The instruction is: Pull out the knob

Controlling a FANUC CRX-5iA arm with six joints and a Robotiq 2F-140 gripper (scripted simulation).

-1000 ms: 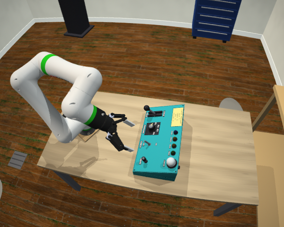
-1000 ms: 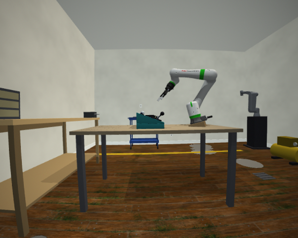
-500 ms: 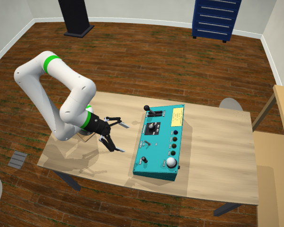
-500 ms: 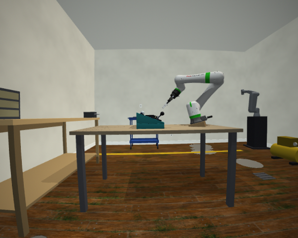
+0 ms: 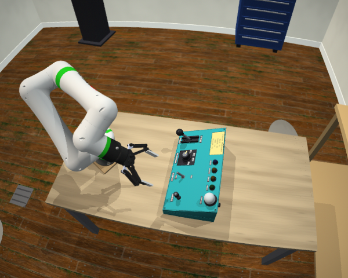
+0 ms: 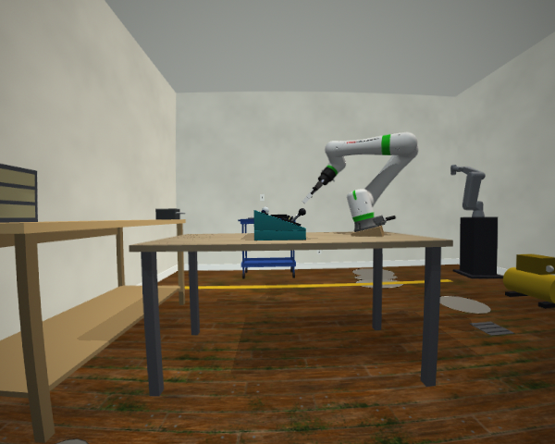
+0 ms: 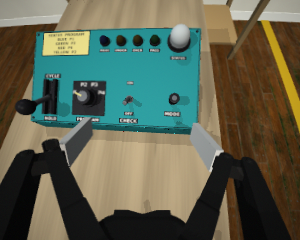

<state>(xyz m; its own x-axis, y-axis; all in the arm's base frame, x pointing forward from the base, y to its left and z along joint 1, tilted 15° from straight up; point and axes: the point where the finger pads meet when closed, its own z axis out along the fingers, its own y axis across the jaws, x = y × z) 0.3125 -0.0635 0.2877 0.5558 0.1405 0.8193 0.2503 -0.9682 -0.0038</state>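
My gripper is now 13 cm short of the black mode knob, 3 cm to the left of it and 13 cm above it. Round my hand: check toggle: 11 cm ahead, 9 cm to the left, 13 cm below; then program rotary selector: 9 cm ahead, 22 cm to the left, 13 cm below; then teal console: 13 cm ahead, 15 cm to the left, 15 cm below.
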